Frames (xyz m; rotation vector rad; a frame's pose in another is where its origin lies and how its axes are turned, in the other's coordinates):
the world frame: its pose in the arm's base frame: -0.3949 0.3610 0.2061 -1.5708 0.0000 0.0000
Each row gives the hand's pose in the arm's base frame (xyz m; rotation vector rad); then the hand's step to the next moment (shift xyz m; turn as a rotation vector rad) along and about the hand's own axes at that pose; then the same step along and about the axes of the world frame.
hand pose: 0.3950 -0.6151 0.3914 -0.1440 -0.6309 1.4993
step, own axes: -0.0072 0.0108 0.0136 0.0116 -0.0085 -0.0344
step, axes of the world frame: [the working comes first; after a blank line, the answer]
step, axes of the arm's base frame: -0.0155 -0.0097 0.0042 0.0231 0.0202 -0.0212

-0.0155 -0.0042 -0.0097 0.0231 0.0212 0.0202
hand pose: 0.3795 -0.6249 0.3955 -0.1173 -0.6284 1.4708
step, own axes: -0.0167 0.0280 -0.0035 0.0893 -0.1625 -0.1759
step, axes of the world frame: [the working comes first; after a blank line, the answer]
step, axes of the arm's base frame: -0.0228 -0.0112 -0.0207 0.2228 0.1165 -0.0460

-0.0228 0.0207 -0.0112 0.2228 0.0460 0.1165
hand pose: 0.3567 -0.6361 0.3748 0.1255 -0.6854 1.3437
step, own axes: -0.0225 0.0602 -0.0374 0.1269 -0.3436 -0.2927
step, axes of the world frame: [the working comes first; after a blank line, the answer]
step, axes of the arm's base frame: -0.0426 0.0132 -0.0595 0.4368 0.1571 -0.0663

-0.0426 0.0595 0.0132 0.4368 0.0663 0.1571
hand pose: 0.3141 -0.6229 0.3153 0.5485 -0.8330 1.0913
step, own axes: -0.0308 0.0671 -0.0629 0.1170 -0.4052 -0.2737
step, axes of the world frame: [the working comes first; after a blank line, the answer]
step, axes of the arm's base frame: -0.0491 0.0557 -0.0624 0.4856 0.1141 -0.0626

-0.0491 0.0624 0.0557 0.4856 0.0626 0.1141
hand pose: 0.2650 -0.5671 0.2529 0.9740 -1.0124 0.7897
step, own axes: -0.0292 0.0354 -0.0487 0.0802 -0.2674 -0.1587
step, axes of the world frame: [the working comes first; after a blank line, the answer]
step, axes of the arm's base frame: -0.0257 0.0553 -0.0275 0.3145 0.0553 -0.0339

-0.0257 0.0275 0.0553 0.3145 0.0339 0.0553
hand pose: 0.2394 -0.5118 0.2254 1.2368 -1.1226 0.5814
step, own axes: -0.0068 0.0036 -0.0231 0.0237 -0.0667 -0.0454
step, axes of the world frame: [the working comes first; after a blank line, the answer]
step, axes of the arm's base frame: 0.0023 0.0241 -0.0030 0.0819 0.0185 -0.0048

0.0023 0.0030 0.0241 0.0819 0.0048 0.0185
